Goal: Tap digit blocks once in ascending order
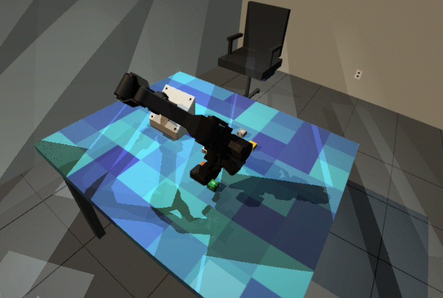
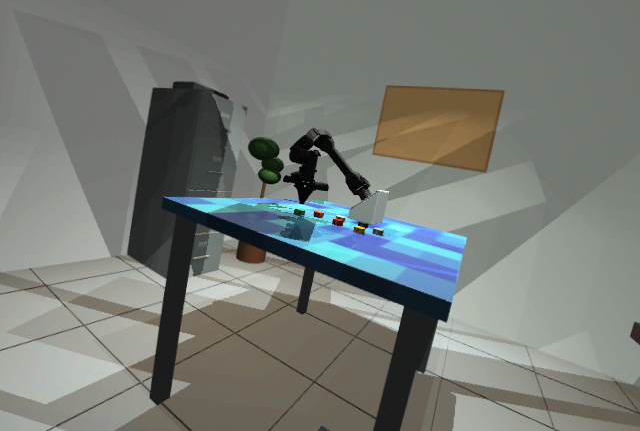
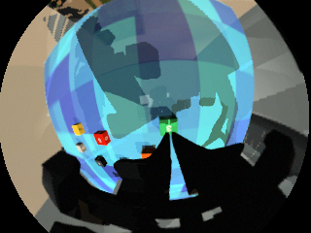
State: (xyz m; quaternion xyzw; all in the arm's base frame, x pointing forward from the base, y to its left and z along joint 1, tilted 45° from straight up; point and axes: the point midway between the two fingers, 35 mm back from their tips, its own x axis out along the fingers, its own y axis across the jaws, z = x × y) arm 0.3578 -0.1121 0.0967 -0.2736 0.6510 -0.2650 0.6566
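My gripper tip is 3 cm above the green block. Also, from my gripper tip: red block (3 cm behind, 16 cm to the left, 3 cm below); white block (12 cm behind, 12 cm to the left, 3 cm below); orange block (8 cm behind, 4 cm to the left, 3 cm below).
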